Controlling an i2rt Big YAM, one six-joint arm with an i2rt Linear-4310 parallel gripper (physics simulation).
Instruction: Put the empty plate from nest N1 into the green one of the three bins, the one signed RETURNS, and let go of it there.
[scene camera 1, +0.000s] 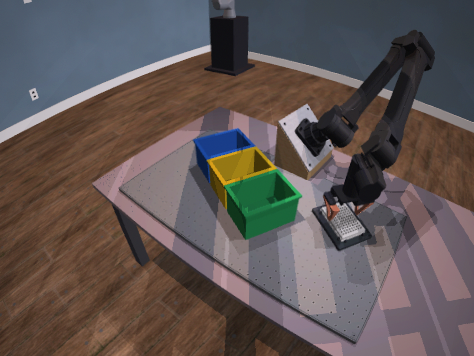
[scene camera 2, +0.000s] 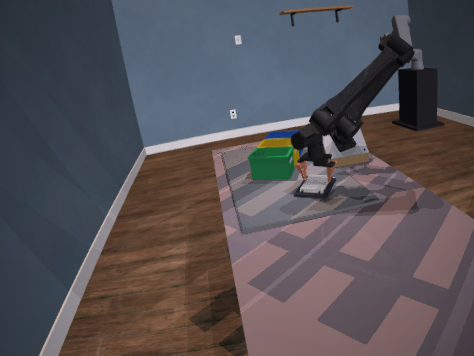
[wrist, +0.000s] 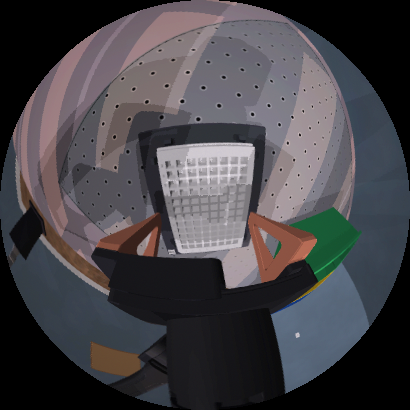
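Seen in the pictures: gripper, fingertip midpoint: (scene camera 1: 342, 216) (scene camera 2: 317, 181) (wrist: 205, 217); arm's base, link origin: (scene camera 1: 309, 137) (scene camera 2: 341, 138).
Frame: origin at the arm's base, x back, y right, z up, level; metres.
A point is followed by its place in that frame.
The white gridded plate (scene camera 1: 346, 223) @(z -0.070, x -0.252, y -0.233 m) (scene camera 2: 315, 185) @(z -0.069, x -0.253, y -0.248 m) (wrist: 206, 200) @(z -0.073, x -0.244, y -0.227 m) lies flat in the black nest (scene camera 1: 356, 243) @(z -0.089, x -0.290, y -0.283 m) (scene camera 2: 312, 195) @(z -0.086, x -0.283, y -0.286 m) (wrist: 200, 132) @(z -0.083, x -0.283, y -0.277 m). No wells look filled. My gripper (scene camera 1: 345, 213) @(z -0.071, x -0.231, y -0.214 m) (scene camera 2: 317, 179) @(z -0.071, x -0.231, y -0.214 m) (wrist: 205, 217) @(z -0.071, x -0.231, y -0.214 m) is open, with its copper-coloured fingers low on either side of the plate, toward the end nearer the wrist in the wrist view. Nothing is held between them. The green bin (scene camera 1: 272, 220) @(z -0.055, x -0.363, y -0.046 m) (scene camera 2: 272, 167) @(z -0.042, x -0.352, y -0.052 m) (wrist: 325, 240) @(z -0.032, x -0.346, y -0.057 m) stands beside the nest, across a stretch of board; its RETURNS sign is not readable in these views. The nest's N1 label is too small to read.
The yellow bin (scene camera 1: 218, 187) @(z -0.048, x -0.339, y 0.148 m) (scene camera 2: 276, 143) @(z -0.016, x -0.256, y 0.172 m) and blue bin (scene camera 1: 201, 157) @(z -0.031, x -0.265, y 0.268 m) (scene camera 2: 283, 134) @(z -0.011, x -0.181, y 0.279 m) stand in a row behind the green one. The arm's slanted mount (scene camera 1: 292, 131) @(z 0.037, x -0.054, y 0.046 m) (scene camera 2: 357, 159) @(z -0.088, x 0.039, y -0.066 m) stands near the bins. The nest and bins are on a perforated board (scene camera 1: 310, 280) @(z -0.095, x -0.460, y -0.211 m) (scene camera 2: 260, 210) @(z -0.095, x -0.475, y -0.280 m) (wrist: 220, 90) @(z -0.095, x -0.329, y -0.298 m).
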